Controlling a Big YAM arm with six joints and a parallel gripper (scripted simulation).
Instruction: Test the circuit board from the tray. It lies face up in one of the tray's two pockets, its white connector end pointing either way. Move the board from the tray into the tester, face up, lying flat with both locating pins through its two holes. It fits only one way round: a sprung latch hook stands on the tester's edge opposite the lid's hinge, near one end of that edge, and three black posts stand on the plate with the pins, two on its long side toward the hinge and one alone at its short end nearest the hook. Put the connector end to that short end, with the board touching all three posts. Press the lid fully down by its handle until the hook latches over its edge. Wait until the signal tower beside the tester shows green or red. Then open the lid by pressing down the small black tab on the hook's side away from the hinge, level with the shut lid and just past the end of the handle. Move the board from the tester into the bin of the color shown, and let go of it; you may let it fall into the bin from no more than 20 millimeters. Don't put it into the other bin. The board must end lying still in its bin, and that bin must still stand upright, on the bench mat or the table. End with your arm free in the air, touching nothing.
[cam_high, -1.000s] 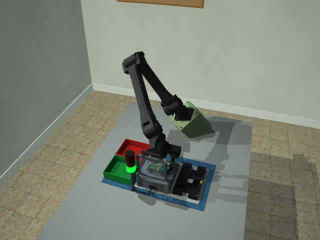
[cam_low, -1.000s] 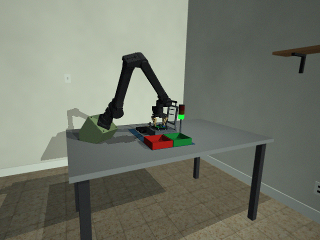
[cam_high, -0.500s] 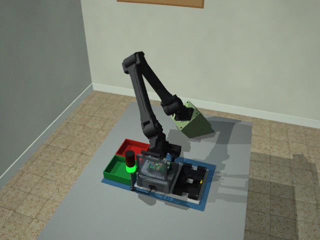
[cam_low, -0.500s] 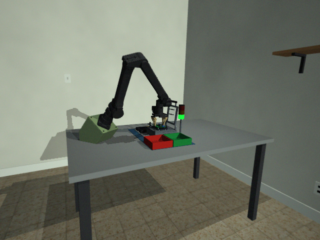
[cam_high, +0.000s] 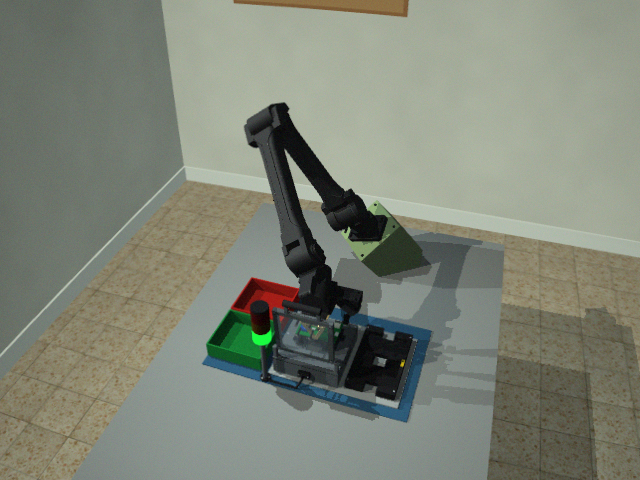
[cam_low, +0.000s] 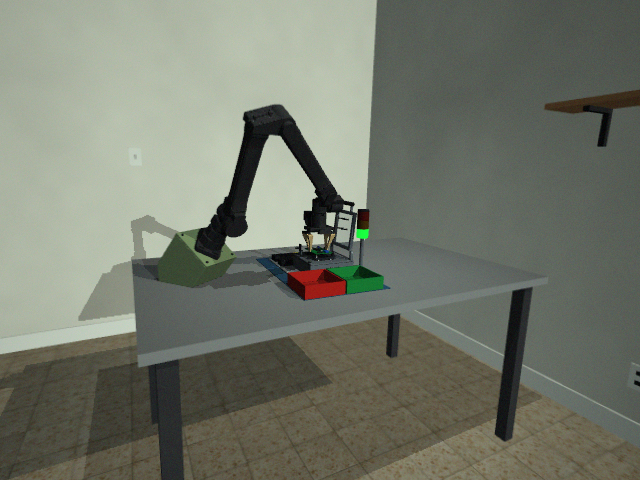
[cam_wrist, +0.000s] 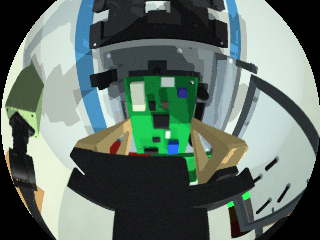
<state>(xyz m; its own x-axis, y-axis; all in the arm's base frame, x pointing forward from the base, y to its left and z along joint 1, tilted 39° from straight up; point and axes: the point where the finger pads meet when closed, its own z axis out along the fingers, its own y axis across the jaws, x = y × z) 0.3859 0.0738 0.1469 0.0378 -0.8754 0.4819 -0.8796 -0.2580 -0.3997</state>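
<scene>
My hand is 2 cm above the tester plate, 1 cm to the right of it and 1 cm short of it. Round my hand: latch hook (6 cm behind, 5 cm to the left); green circuit board (right at my hand); clear lid (11 cm ahead, 9 cm above).
</scene>
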